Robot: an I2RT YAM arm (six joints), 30 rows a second.
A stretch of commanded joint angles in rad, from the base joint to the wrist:
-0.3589 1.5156 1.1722 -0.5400 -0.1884 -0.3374
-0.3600 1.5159 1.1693 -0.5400 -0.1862 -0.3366
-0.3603 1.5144 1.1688 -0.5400 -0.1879 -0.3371
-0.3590 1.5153 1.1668 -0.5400 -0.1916 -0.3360
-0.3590 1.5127 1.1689 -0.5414 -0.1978 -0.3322
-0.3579 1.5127 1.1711 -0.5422 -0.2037 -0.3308
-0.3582 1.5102 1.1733 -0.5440 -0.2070 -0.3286
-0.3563 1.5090 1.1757 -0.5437 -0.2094 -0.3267
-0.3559 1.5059 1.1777 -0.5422 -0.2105 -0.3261
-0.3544 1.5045 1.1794 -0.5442 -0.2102 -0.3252
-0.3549 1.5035 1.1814 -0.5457 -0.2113 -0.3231
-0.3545 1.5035 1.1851 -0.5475 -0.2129 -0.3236
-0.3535 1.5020 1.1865 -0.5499 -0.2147 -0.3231
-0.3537 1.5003 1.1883 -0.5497 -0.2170 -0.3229
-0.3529 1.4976 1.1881 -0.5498 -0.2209 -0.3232
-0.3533 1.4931 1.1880 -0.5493 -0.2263 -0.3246
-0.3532 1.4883 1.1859 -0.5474 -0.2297 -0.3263
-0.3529 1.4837 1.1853 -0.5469 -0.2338 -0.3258
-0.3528 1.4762 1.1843 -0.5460 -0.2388 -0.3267
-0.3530 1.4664 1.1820 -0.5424 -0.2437 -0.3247
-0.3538 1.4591 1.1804 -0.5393 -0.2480 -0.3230
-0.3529 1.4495 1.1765 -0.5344 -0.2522 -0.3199
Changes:
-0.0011 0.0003 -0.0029 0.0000 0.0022 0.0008
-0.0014 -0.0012 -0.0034 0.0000 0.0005 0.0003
-0.0001 -0.0003 -0.0054 0.0000 -0.0032 0.0014
-0.0001 -0.0029 -0.0033 -0.0014 -0.0094 0.0052
0.0010 -0.0029 -0.0011 -0.0022 -0.0153 0.0066
0.0007 -0.0054 0.0011 -0.0040 -0.0186 0.0088
0.0026 -0.0066 0.0035 -0.0037 -0.0210 0.0107
0.0030 -0.0097 0.0055 -0.0022 -0.0221 0.0113
0.0045 -0.0111 0.0072 -0.0042 -0.0218 0.0122
0.0040 -0.0121 0.0092 -0.0057 -0.0229 0.0143
0.0044 -0.0121 0.0129 -0.0075 -0.0245 0.0138
0.0054 -0.0136 0.0143 -0.0099 -0.0263 0.0143
0.0052 -0.0153 0.0161 -0.0097 -0.0286 0.0145
0.0060 -0.0180 0.0159 -0.0098 -0.0325 0.0142
0.0056 -0.0225 0.0158 -0.0093 -0.0379 0.0128
0.0057 -0.0273 0.0137 -0.0074 -0.0413 0.0111
0.0060 -0.0319 0.0131 -0.0069 -0.0454 0.0116
0.0061 -0.0394 0.0121 -0.0060 -0.0504 0.0107
0.0059 -0.0492 0.0098 -0.0024 -0.0553 0.0127
0.0051 -0.0565 0.0082 0.0007 -0.0596 0.0144
0.0060 -0.0661 0.0043 0.0056 -0.0638 0.0175

